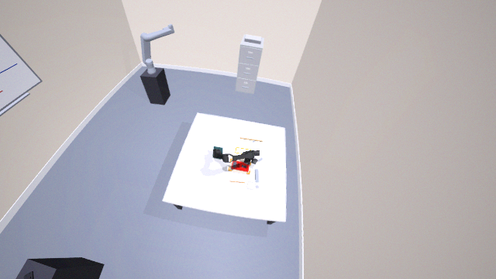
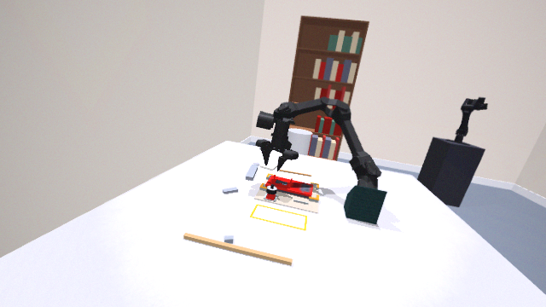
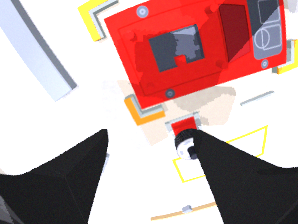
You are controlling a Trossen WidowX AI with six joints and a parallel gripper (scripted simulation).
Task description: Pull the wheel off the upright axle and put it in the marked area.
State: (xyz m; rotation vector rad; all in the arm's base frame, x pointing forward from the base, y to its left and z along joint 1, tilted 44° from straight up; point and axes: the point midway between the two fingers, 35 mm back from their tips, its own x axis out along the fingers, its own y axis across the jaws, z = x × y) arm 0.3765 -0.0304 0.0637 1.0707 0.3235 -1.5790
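The wheel lies 20 mm behind my gripper tip, 80 mm to the left of it and 60 mm below it. Round my gripper tip: wooden strip 10 mm ahead, 380 mm to the left, 90 mm below; then black axle 20 mm behind, 80 mm to the left, 60 mm below.
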